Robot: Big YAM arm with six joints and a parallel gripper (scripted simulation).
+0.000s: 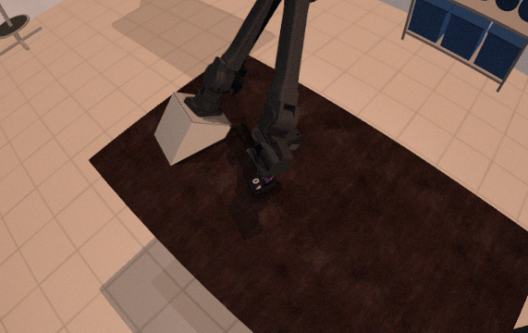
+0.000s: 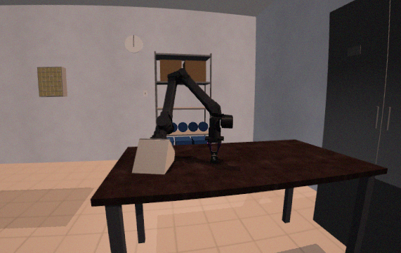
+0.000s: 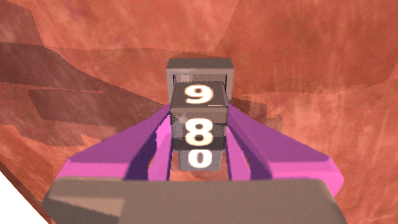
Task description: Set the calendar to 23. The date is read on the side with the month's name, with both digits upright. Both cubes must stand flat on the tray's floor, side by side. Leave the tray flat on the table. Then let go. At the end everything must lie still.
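The dark tray is 2 cm to the right of my hand and 3 cm below it.
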